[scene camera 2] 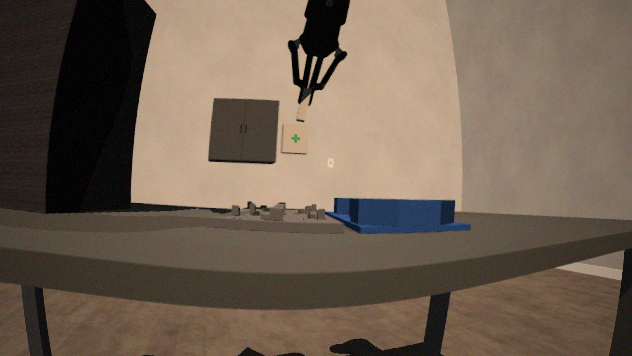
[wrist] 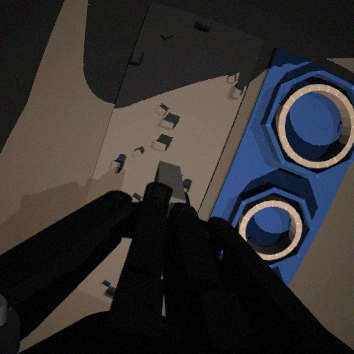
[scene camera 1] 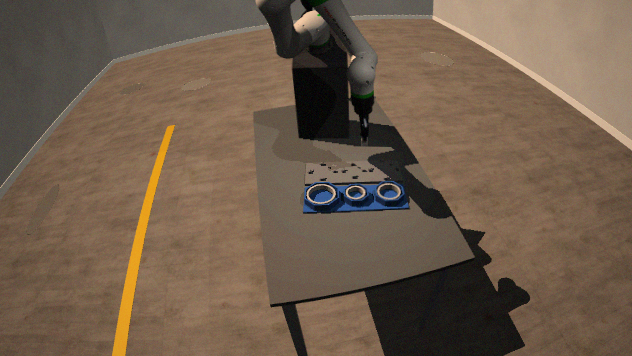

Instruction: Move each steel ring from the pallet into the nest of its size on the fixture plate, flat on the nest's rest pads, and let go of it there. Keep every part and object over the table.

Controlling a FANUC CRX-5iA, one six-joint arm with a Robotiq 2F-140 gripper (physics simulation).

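Frame: origin at the arm's base, x ahead, y left, z up, level; centimetres.
Seen in the pictures: gripper, fingertip midpoint: (scene camera 2: 300, 120) (wrist: 164, 179) (scene camera 1: 364, 144); arm's base, link origin: (scene camera 1: 318, 43).
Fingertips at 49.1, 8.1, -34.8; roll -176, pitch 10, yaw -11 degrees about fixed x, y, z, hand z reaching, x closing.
Note:
Pixels of each thing's top centre, then the offset from my fingertips to it, as dx, dy, dz. "pt": a spot on its surface instead. Level surfaces: height alone.
- fixture plate, top centre: (wrist: 149, 177) (scene camera 2: 279, 212) (scene camera 1: 353, 171) -4.2, -4.1, -17.4
- blue pallet, top centre: (wrist: 266, 221) (scene camera 2: 380, 217) (scene camera 1: 355, 197) +13.3, -8.2, -17.8
- large ring, surface spot: (scene camera 1: 307, 194) pt +8.5, -28.9, -14.9
- small ring, surface spot: (wrist: 243, 230) pt +9.6, -8.9, -14.7
- medium ring, surface spot: (wrist: 281, 126) pt +12.1, +5.3, -14.7
- grey table, surface height: dz -18.6
My gripper (scene camera 1: 364, 143) (scene camera 2: 303, 111) (wrist: 164, 179) is shut and empty, pointing down high above the table. In the wrist view its fingertips overlap the fixture plate (scene camera 1: 340, 179) (scene camera 2: 280, 227) (wrist: 200, 145), which carries small raised pads and blocks. The blue pallet (scene camera 1: 350, 208) (scene camera 2: 405, 212) (wrist: 245, 165) lies beside the plate. In scene camera 1 the large ring (scene camera 1: 307, 194) sits in its left holder, the small ring (scene camera 1: 347, 193) (wrist: 243, 230) in the middle one and the medium ring (scene camera 1: 378, 191) (wrist: 281, 126) in the right one. The large ring is hidden in the wrist view.
The grey table (scene camera 1: 325, 250) (scene camera 2: 250, 255) carries the plate and pallet. The dark robot pedestal (scene camera 1: 322, 110) (scene camera 2: 100, 125) stands at its back, close behind the plate. The arm's shadow covers part of the plate and table. A cabinet (scene camera 2: 243, 131) hangs on the far wall.

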